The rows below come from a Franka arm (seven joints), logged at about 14 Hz.
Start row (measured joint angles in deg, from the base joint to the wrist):
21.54 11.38 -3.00 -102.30 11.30 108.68 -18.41
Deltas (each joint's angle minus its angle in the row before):
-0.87 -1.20 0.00 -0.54 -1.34 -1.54 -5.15
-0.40 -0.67 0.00 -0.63 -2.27 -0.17 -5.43
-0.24 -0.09 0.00 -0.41 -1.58 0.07 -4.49
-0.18 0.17 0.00 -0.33 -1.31 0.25 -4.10
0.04 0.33 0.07 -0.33 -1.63 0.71 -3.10
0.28 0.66 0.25 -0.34 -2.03 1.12 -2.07
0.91 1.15 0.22 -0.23 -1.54 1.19 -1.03
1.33 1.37 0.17 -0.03 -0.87 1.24 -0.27
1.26 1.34 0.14 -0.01 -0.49 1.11 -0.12
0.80 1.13 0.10 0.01 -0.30 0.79 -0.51
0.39 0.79 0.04 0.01 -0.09 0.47 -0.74
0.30 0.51 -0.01 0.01 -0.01 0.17 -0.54
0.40 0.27 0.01 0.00 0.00 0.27 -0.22
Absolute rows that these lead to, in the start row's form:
20.67 10.18 -3.00 -102.84 9.96 107.14 -23.56
20.27 9.51 -3.00 -103.47 7.69 106.97 -28.99
20.03 9.42 -3.00 -103.88 6.11 107.04 -33.48
19.85 9.59 -3.00 -104.21 4.80 107.29 -37.58
19.89 9.92 -2.93 -104.54 3.17 108.00 -40.68
20.17 10.58 -2.68 -104.88 1.14 109.12 -42.75
21.08 11.73 -2.46 -105.11 -0.40 110.31 -43.78
22.41 13.10 -2.29 -105.14 -1.27 111.55 -44.05
23.67 14.44 -2.15 -105.15 -1.76 112.66 -44.17
24.47 15.57 -2.05 -105.14 -2.06 113.45 -44.68
24.86 16.36 -2.01 -105.13 -2.15 113.92 -45.42
25.16 16.87 -2.02 -105.12 -2.16 114.09 -45.96
25.56 17.14 -2.01 -105.12 -2.16 114.36 -46.18

